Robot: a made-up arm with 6 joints. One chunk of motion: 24 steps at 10 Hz.
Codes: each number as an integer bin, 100 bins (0 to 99) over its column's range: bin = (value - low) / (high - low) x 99, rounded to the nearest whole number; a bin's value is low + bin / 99 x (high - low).
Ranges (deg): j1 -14..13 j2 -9..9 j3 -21..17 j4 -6..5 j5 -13..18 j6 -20..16
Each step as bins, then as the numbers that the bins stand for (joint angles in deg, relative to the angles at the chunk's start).
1 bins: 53 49 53 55 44 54
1 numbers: 0.45 -0.09 -0.66 0.11 0.78 -0.36
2 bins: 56 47 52 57 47 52
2 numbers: 1.27 -0.45 -1.04 0.33 1.72 -1.09
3 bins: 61 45 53 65 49 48
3 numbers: 2.64 -0.82 -0.66 1.22 2.34 -2.55
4 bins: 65 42 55 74 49 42
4 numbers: 3.73 -1.36 0.11 2.22 2.34 -4.73
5 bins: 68 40 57 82 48 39
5 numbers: 4.55 -1.73 0.88 3.11 2.03 -5.82
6 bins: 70 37 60 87 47 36
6 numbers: 5.09 -2.27 2.03 3.67 1.72 -6.91
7 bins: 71 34 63 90 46 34
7 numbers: 5.36 -2.82 3.18 4.00 1.40 -7.64
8 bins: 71 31 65 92 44 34
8 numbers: 5.36 -3.36 3.95 4.22 0.78 -7.64
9 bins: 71 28 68 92 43 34
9 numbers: 5.36 -3.91 5.10 4.22 0.46 -7.64
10 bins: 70 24 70 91 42 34
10 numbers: 5.09 -4.64 5.87 4.11 0.15 -7.64
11 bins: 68 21 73 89 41 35
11 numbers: 4.55 -5.18 7.02 3.89 -0.16 -7.27
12 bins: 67 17 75 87 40 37
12 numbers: 4.27 -5.91 7.79 3.67 -0.47 -6.55
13 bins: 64 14 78 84 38 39
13 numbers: 3.45 -6.45 8.94 3.33 -1.10 -5.82
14 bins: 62 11 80 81 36 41
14 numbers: 2.91 -7.00 9.71 3.00 -1.73 -5.09
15 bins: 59 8 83 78 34 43
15 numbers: 2.09 -7.55 10.86 2.67 -2.35 -4.36
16 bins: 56 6 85 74 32 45
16 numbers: 1.27 -7.91 11.63 2.22 -2.98 -3.64
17 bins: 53 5 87 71 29 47
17 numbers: 0.45 -8.09 12.39 1.89 -3.92 -2.91
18 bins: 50 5 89 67 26 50
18 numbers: -0.36 -8.09 13.16 1.44 -4.86 -1.82
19 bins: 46 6 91 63 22 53
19 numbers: -1.45 -7.91 13.93 1.00 -6.11 -0.73
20 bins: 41 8 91 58 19 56
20 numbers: -2.82 -7.55 13.93 0.44 -7.05 0.36
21 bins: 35 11 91 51 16 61
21 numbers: -4.45 -7.00 13.93 -0.33 -7.99 2.18
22 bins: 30 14 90 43 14 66
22 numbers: -5.82 -6.45 13.55 -1.22 -8.62 4.00
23 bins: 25 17 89 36 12 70
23 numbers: -7.18 -5.91 13.16 -2.00 -9.24 5.45
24 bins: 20 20 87 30 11 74
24 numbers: -8.55 -5.36 12.39 -2.67 -9.56 6.91
